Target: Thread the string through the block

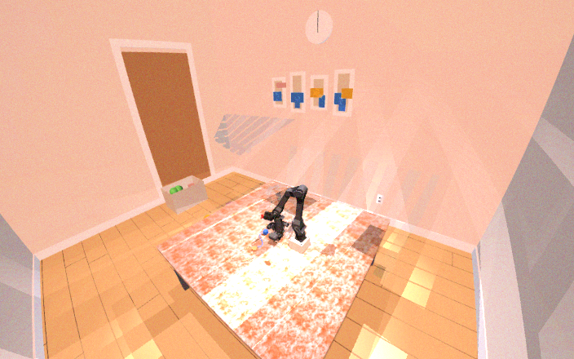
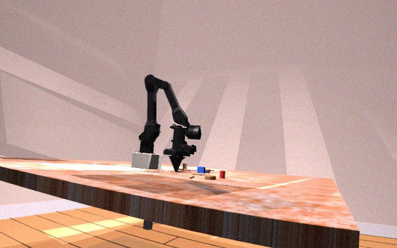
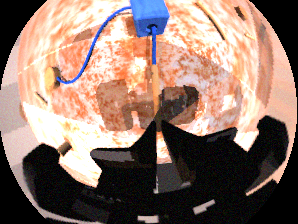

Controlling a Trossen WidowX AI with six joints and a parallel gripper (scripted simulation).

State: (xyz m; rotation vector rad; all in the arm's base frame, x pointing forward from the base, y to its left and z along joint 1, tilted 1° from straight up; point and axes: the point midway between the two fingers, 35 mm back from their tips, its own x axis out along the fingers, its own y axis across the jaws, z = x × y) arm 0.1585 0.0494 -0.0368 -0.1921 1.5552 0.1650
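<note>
My gripper tip is now 50 mm short of the thin wooden stick, 10 mm to the right of it and 10 mm below it. The rest, counted from my gripper tip: red cylinder 290 mm ahead, 90 mm to the right, 10 mm above; then round button 60 mm ahead, 180 mm to the left, 10 mm above; then tan block 100 mm behind, 210 mm to the left, 20 mm above.
</note>
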